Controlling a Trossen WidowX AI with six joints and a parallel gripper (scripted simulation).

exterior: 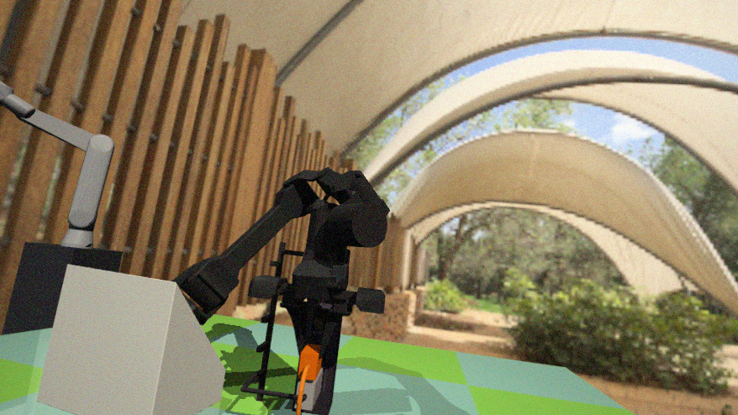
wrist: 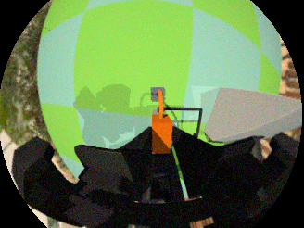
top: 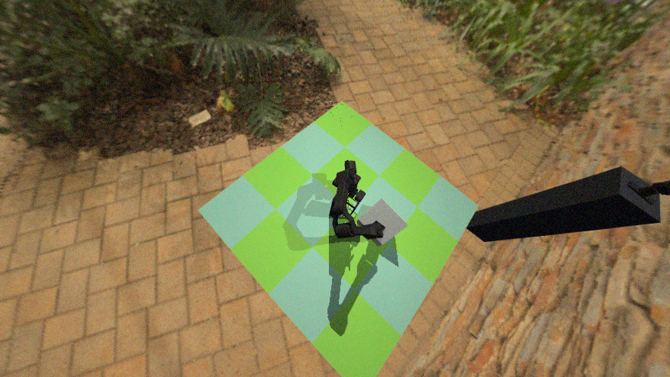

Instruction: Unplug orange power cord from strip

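The orange plug lies 10 mm behind my gripper tip and 30 mm to the left of it.
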